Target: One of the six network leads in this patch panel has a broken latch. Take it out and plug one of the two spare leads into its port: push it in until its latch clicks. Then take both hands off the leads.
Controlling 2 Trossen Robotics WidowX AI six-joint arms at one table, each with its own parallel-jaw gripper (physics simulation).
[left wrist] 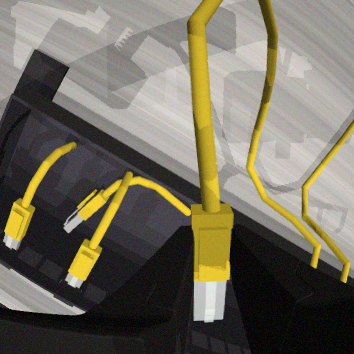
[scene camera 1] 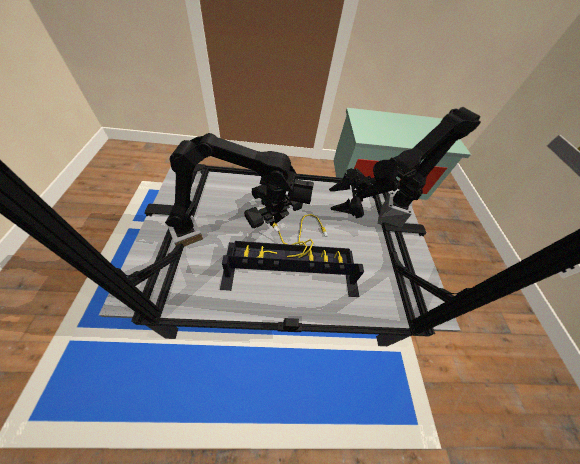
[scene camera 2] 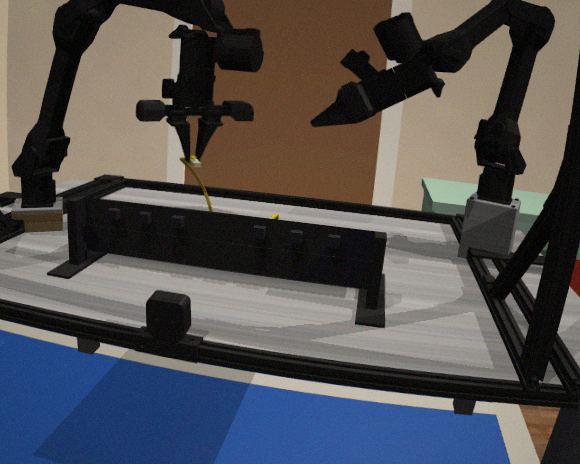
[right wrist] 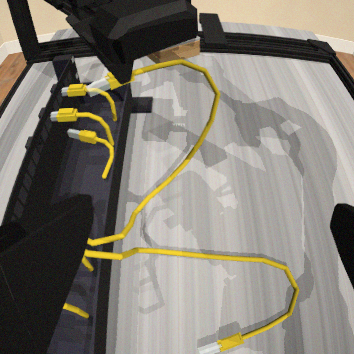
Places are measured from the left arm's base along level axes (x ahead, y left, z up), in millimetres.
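Pixels of known places: left gripper, fingertip midpoint: (left wrist: pixel 209 236) (scene camera 1: pixel 272 223) (scene camera 2: pixel 192 161) (right wrist: pixel 121 78); right gripper, fingertip midpoint: (scene camera 1: pixel 330 199) (scene camera 2: pixel 316 123) (right wrist: pixel 219 212); left arm's base at its link origin: (scene camera 1: pixel 183 228) (scene camera 2: pixel 37 203); right arm's base at its link origin: (scene camera 1: pixel 400 202) (scene camera 2: pixel 495 199).
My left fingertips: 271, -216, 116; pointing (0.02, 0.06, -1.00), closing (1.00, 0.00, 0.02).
Note:
Ahead of a thing's pixels: the offset from my left fingertips to its top centre, as dx, dy, dz. "pt": to the spot under its first point.
My left gripper (scene camera 1: pixel 274 223) (scene camera 2: pixel 193 160) (left wrist: pixel 209 236) (right wrist: pixel 121 78) is shut on a spare lead's yellow plug, its clear end projecting past the fingertips, above the back edge of the black patch panel {+23, -119, -51} (scene camera 1: pixel 295 266) (scene camera 2: pixel 225 245) (right wrist: pixel 111 215). A loose lead {pt -79, -36, -124} (left wrist: pixel 92 206) (right wrist: pixel 87 136) lies tilted in the panel's trough, its plug out of any port. Beside it two leads {-125, -36, -65} (left wrist: pixel 19 220) {-80, -64, -65} (left wrist: pixel 84 262) stand at the panel's left ports; three more sit at the right ports. The third port from the left in scene camera 1 shows no plug. My right gripper (scene camera 1: pixel 333 199) (right wrist: pixel 219 212) is open and empty.
The other spare lead {+244, -39, -147} (scene camera 1: pixel 324 231) (right wrist: pixel 231 342) lies on the table behind the panel, its cable curving back to the trough. A black frame (scene camera 1: pixel 227 324) edges the table, with a small black box {pt -97, -301, -106} (scene camera 1: pixel 291 323) (scene camera 2: pixel 168 314) on its front rail.

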